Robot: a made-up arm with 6 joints.
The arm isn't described. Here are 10 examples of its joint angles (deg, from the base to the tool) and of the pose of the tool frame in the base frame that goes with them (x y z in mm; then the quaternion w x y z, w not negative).
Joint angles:
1: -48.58 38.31 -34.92 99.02 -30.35 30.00
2: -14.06 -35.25 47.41 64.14 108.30 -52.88
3: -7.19 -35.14 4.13 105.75 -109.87 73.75
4: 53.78 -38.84 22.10 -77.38 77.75 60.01
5: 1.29 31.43 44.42 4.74 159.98 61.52
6: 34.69 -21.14 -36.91 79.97 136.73 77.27
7: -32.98 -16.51 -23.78 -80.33 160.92 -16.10
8: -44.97 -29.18 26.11 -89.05 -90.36 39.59
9: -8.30 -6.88 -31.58 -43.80 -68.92 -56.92
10: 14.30 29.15 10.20 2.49 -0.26 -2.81
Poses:
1: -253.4 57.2 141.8 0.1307 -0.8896 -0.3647 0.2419
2: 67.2 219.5 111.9 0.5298 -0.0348 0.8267 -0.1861
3: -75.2 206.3 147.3 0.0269 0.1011 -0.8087 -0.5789
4: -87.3 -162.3 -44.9 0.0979 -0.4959 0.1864 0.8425
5: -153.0 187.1 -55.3 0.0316 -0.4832 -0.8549 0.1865
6: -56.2 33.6 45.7 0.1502 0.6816 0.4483 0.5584
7: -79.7 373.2 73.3 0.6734 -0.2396 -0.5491 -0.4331
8: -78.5 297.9 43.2 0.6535 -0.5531 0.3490 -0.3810
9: -25.9 218.0 -34.5 0.0169 0.5148 -0.3204 0.7950
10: -117.1 163.0 -31.7 0.5451 -0.0587 0.3501 -0.7595
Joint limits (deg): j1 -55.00..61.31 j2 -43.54..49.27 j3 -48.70..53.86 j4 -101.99..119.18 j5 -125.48..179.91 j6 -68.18..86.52
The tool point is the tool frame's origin. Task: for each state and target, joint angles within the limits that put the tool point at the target. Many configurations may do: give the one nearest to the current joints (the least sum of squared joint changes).
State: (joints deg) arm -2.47 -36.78 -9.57 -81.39 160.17 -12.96
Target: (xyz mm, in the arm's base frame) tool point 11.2 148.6 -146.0
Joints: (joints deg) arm 0.60 -43.54 -3.07 -72.01 161.13 -12.88
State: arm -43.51 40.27 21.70 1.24 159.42 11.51
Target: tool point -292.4 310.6 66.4
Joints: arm -32.43 49.27 -17.40 -36.63 165.78 28.97
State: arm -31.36 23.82 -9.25 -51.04 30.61 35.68
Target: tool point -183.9 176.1 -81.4
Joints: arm -5.19 33.82 0.85 -59.69 34.61 37.32
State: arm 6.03 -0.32 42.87 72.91 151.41 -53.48
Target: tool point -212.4 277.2 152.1
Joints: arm -9.18 10.67 38.76 80.39 153.56 -54.03
